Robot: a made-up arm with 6 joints.
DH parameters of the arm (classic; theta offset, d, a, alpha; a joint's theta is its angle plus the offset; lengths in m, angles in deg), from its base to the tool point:
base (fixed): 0 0.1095 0 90
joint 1: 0 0.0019 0.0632 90
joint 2: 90 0.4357 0.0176 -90
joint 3: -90 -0.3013 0.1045 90
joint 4: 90 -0.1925 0.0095 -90
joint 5: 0 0.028 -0.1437 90
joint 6: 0 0.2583 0.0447 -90
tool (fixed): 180 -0.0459 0 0
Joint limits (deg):
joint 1: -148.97..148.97
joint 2: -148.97..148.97
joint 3: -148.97..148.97
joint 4: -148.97..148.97
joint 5: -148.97..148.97
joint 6: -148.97..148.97
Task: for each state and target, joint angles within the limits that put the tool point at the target. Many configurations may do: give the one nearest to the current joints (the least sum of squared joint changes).
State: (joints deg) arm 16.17 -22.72 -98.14 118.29 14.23 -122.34
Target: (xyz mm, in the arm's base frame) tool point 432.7 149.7 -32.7
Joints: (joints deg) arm 21.49 -6.41 -93.91 114.88 30.65 -125.63
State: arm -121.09 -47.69 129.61 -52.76 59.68 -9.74
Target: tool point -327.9 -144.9 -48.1
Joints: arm -117.92 -23.04 130.16 -47.34 78.24 -7.67
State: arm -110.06 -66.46 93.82 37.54 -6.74 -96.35
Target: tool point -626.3 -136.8 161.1
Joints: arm -148.04 -24.37 113.22 70.27 -2.41 -85.92
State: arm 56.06 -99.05 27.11 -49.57 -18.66 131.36
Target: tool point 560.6 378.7 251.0
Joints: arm 53.18 -54.01 13.82 -14.85 -39.90 135.22
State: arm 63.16 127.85 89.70 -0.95 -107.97 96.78
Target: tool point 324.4 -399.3 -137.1
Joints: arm 110.55 128.87 84.00 -0.83 -75.42 90.59
